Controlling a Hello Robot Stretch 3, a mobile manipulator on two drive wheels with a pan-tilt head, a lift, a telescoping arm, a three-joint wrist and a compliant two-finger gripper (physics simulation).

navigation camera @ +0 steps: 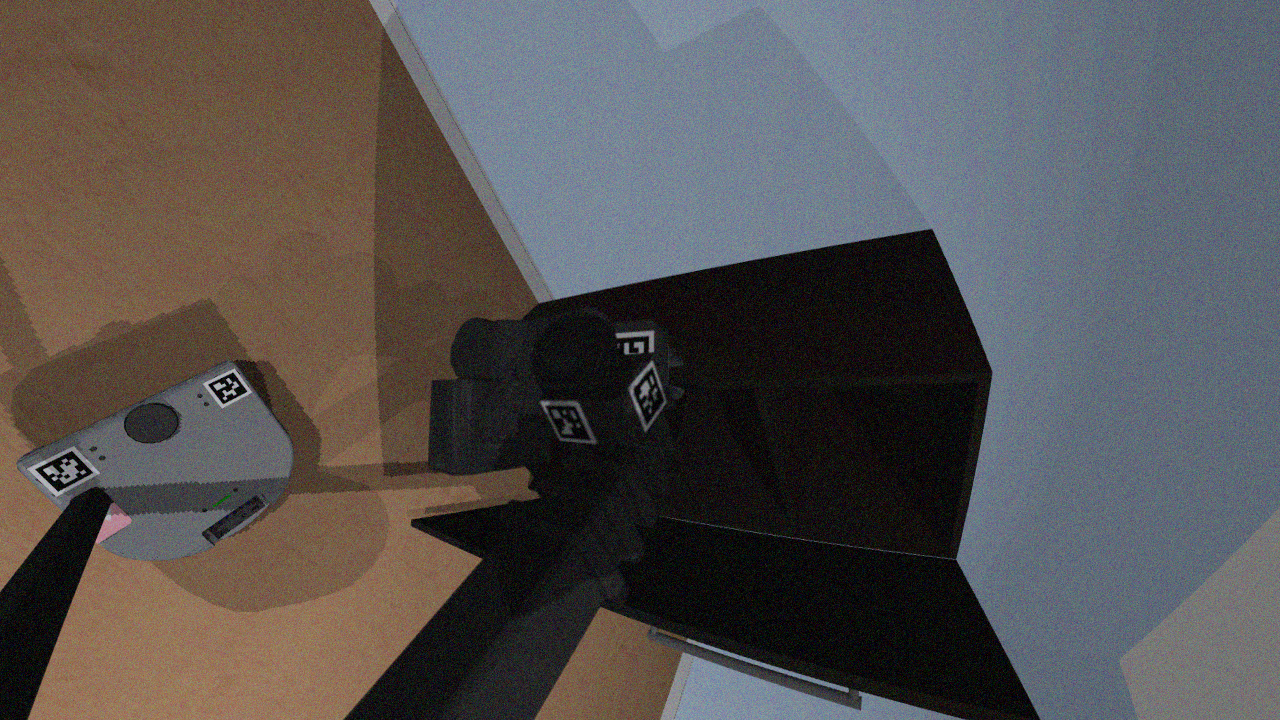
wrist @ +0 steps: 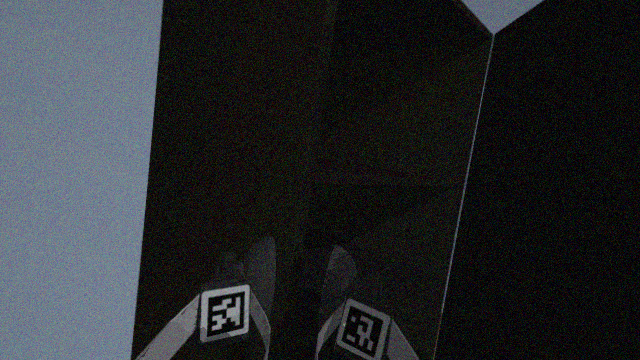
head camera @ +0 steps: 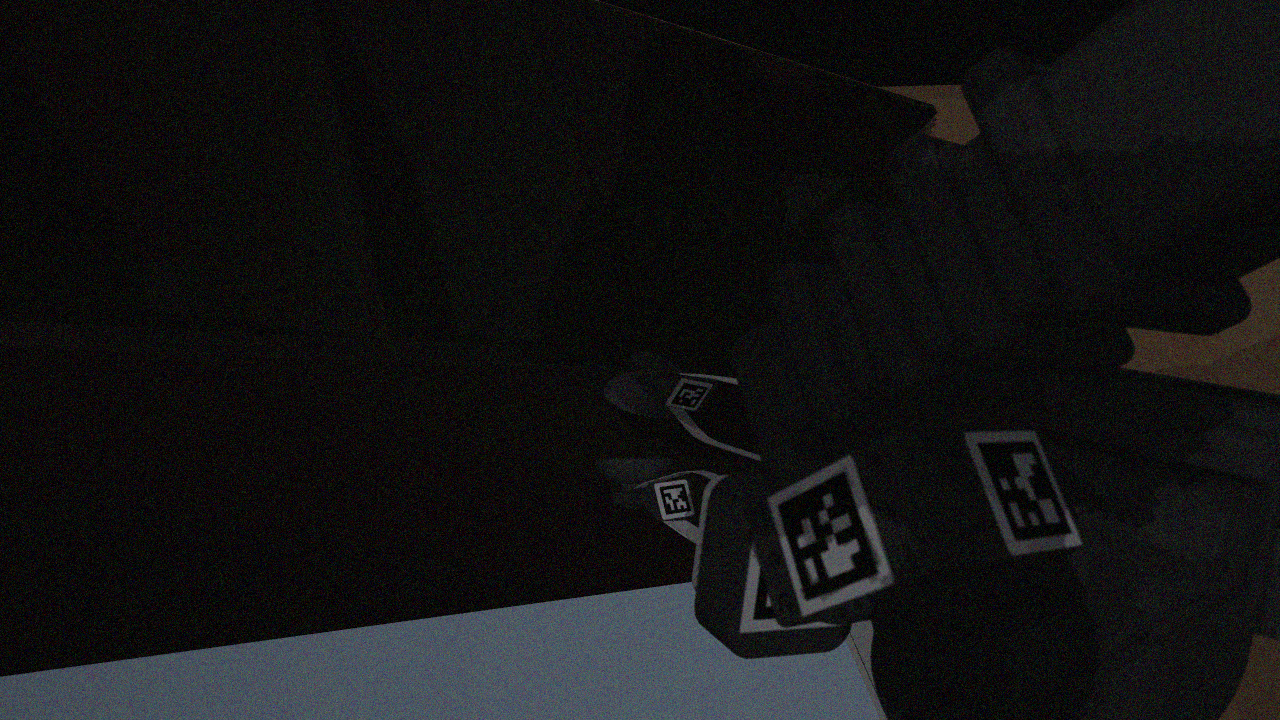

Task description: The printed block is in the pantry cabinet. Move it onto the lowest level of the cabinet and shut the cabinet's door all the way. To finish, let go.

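Places are measured from the robot's base along level axes (x right, y ahead, z up), in centimetres.
Pixels of known places: gripper, fingertip midpoint: (navigation camera: 675,378) (wrist: 300,267) (head camera: 617,421); robot's base, link origin: (navigation camera: 154,420).
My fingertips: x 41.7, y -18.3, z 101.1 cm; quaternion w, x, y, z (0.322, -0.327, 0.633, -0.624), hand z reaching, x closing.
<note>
Ahead of a thing's pixels: the offset from my fingertips to its top centre. "spot": to the spot under its first point. Level surfaces: height alone.
The pantry cabinet (head camera: 358,223) (navigation camera: 859,447) (wrist: 235,150) is very dark, and its levels cannot be told apart. Its door @[spot: dx +5.8, dy -50.1, dz +10.2 cm] (navigation camera: 805,582) (wrist: 555,175) stands wide open, with a bar handle @[spot: dx -15.2, dy -40.5, dz +8.2 cm] (navigation camera: 760,670) on the outside. My gripper (head camera: 626,434) (navigation camera: 678,376) (wrist: 300,267) is partly open, its fingertips apart with no object discernible between them. In the wrist view the fingers are in front of the dark cabinet interior; in the navigation view the wrist is at the cabinet's near end and hides part of it. The printed block cannot be made out in any view.
A blue-grey wall (head camera: 402,653) (navigation camera: 671,179) (wrist: 70,175) runs beside the cabinet. The robot's grey base (navigation camera: 187,447) stands on the brown floor @[dz -101.0 cm] (navigation camera: 223,205) at the left of the navigation view. The arm (navigation camera: 537,626) passes over the open door's near part.
</note>
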